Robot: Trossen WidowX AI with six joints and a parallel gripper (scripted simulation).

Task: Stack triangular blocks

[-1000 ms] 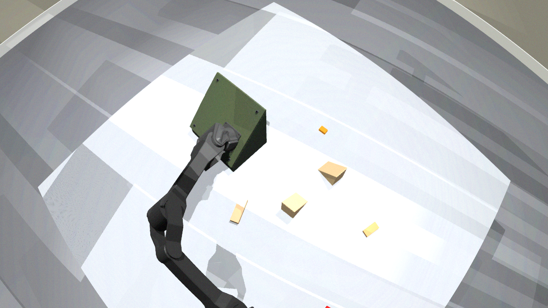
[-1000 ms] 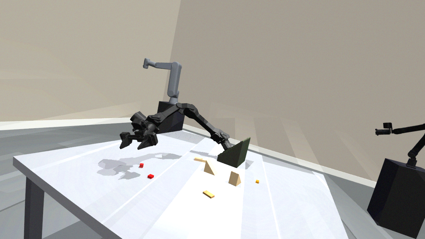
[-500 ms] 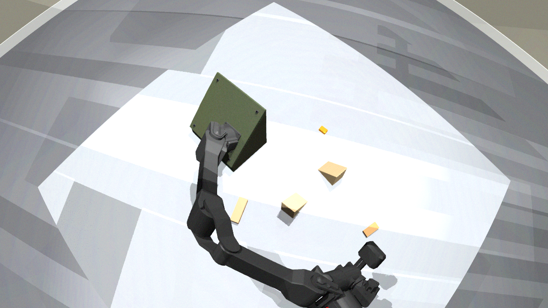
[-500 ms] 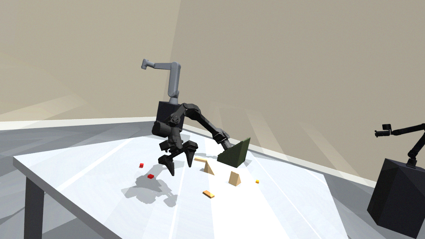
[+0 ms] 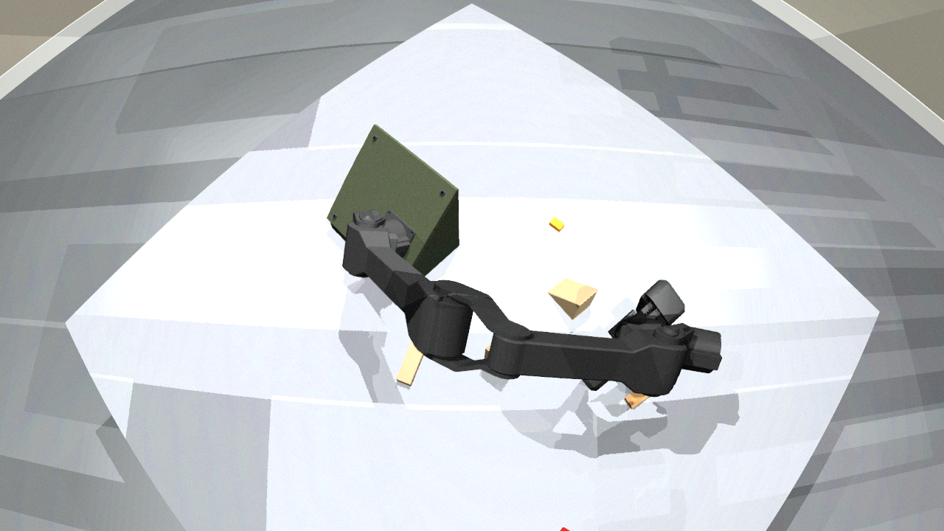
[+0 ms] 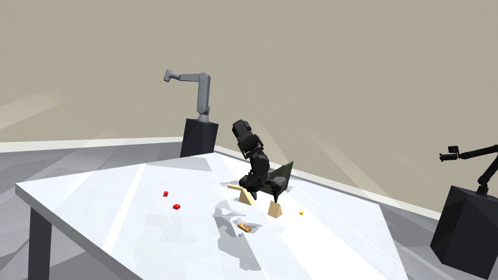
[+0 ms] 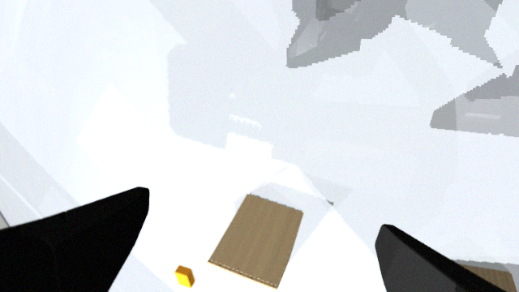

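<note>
Right now my gripper tip is 22 cm past the cube, 12 cm to the right of it and 8 cm above it. The rest, counted from my gripper tip: thin plank (24 cm to the right, 22 cm behind, 8 cm below).
</note>
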